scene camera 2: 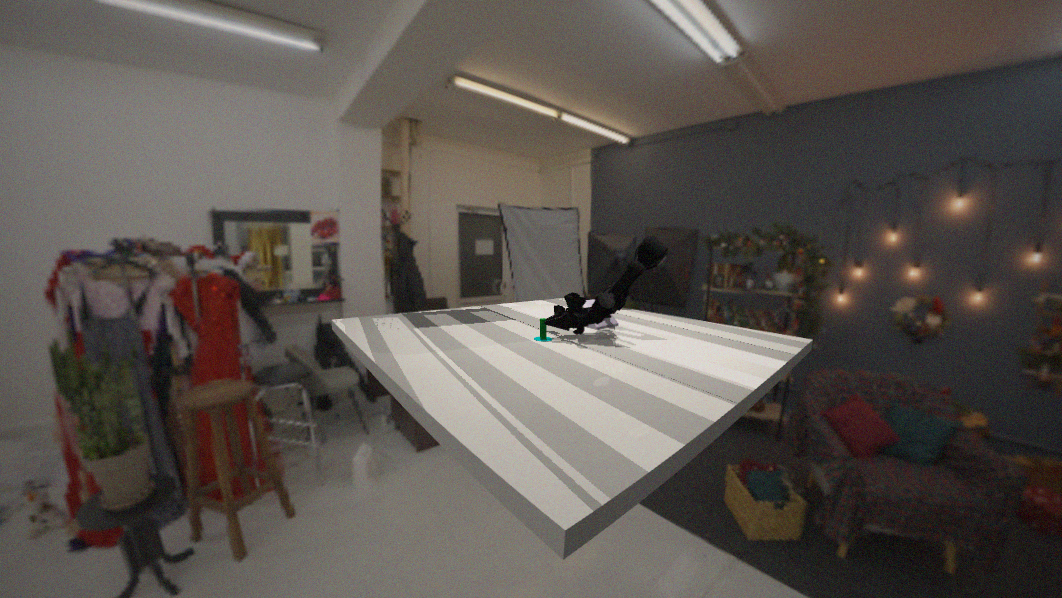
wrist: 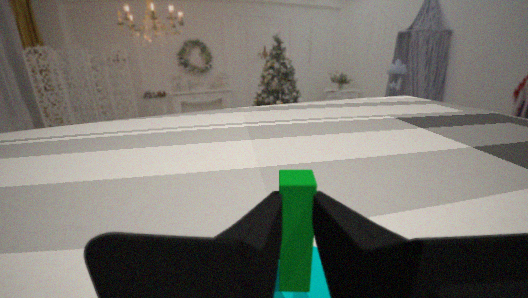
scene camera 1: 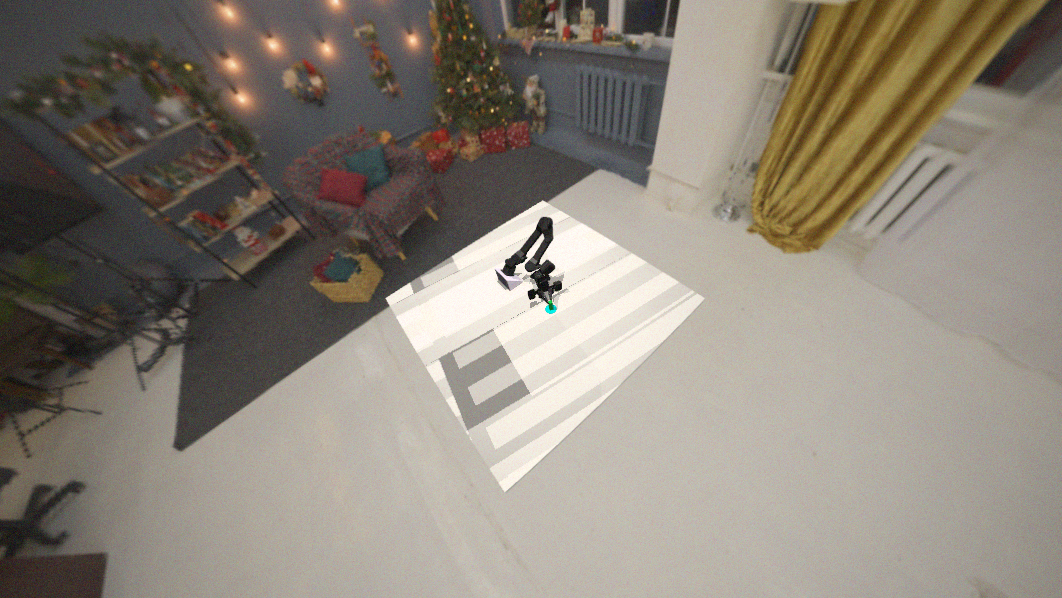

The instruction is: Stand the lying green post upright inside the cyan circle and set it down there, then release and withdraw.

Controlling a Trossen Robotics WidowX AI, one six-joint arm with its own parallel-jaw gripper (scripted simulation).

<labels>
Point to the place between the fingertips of my gripper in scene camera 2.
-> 543, 322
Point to a green post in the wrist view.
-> At 297, 187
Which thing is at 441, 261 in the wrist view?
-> My gripper.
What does my gripper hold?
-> A green post.
</labels>
